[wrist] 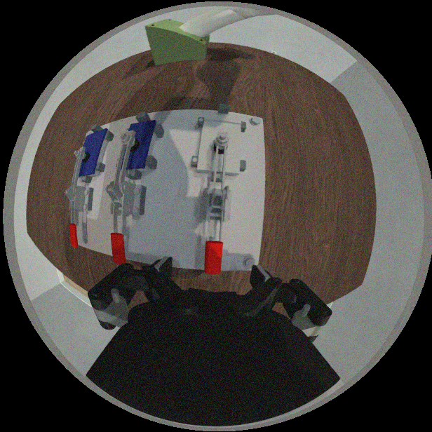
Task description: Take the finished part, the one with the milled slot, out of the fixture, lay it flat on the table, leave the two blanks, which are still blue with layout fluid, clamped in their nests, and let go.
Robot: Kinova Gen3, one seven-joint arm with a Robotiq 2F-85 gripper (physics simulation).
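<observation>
The finished part [207, 150], a pale plate, lies in the right-hand nest of the fixture. A clamp arm [221, 142] reaches over it and hides its middle; I cannot make out the slot or whether the clamp pad presses on it. That clamp's red handle [213, 256] points toward my gripper. Two blue blanks [98, 150] [145, 145] sit in the left and middle nests, each with a clamp arm over it. My gripper [211, 270] is open and empty, its fingertips apart on either side of the right red handle's end as seen in this view.
The pale fixture plate [172, 210] stands on the brown wooden table [315, 175]. Two more red handles [118, 248] [73, 235] stick out at its near left edge. A green block [177, 49] with a pale bar above it stands at the far side.
</observation>
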